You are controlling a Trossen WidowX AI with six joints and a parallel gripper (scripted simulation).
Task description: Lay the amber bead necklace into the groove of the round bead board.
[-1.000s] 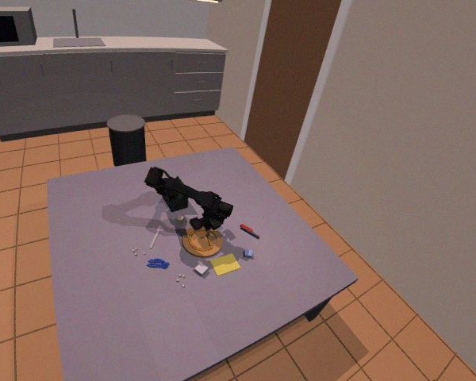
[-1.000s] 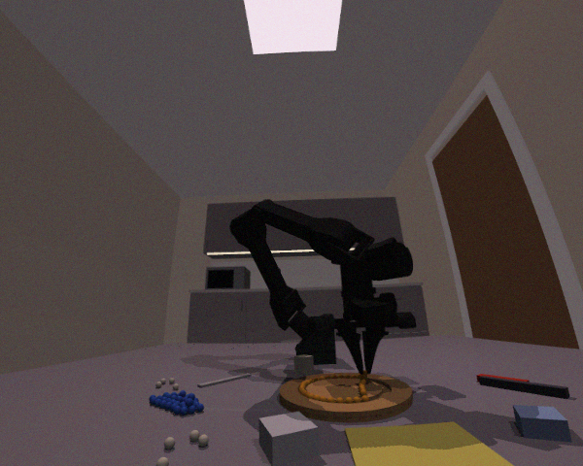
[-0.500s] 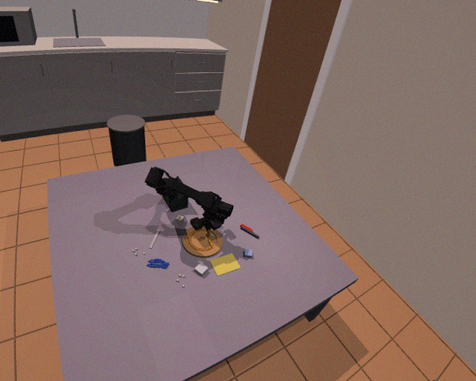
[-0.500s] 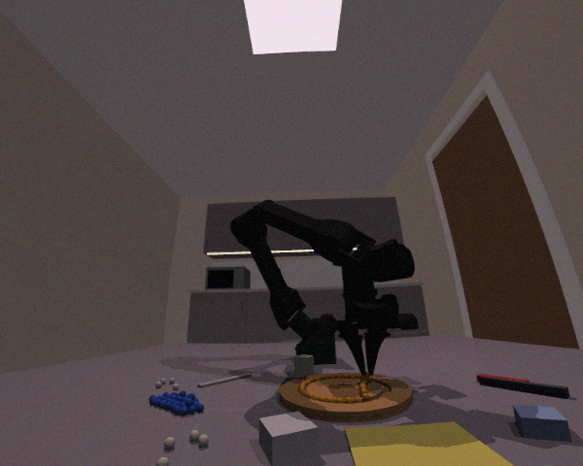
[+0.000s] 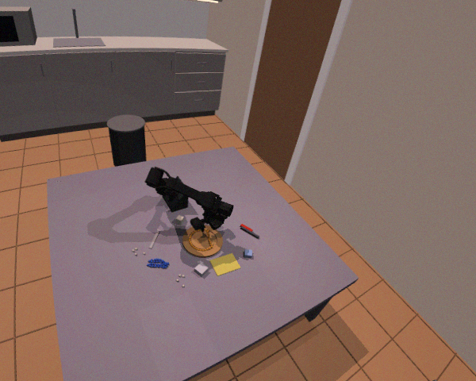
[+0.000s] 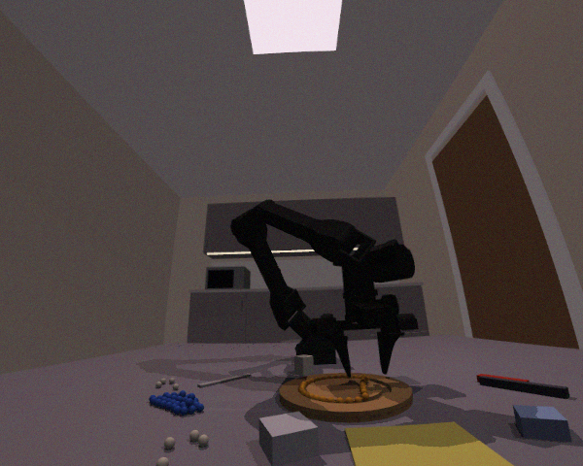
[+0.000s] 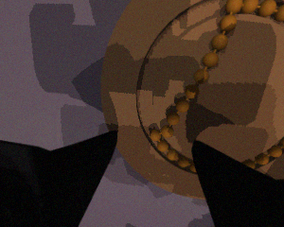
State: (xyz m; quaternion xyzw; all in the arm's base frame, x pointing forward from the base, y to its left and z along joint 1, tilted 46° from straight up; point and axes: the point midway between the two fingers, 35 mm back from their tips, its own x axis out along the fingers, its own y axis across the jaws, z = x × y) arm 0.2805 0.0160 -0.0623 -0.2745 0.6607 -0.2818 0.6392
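The round wooden bead board lies 40 mm ahead of my gripper tip, 50 mm to the right of it and 10 mm below it. The rest, counted from my gripper tip: grey block: 190 mm ahead, 150 mm to the right, 10 mm below; then red-and-black tool: 90 mm ahead, 200 mm to the left, 10 mm below; then yellow pad: 210 mm ahead, 30 mm to the right, 20 mm below.
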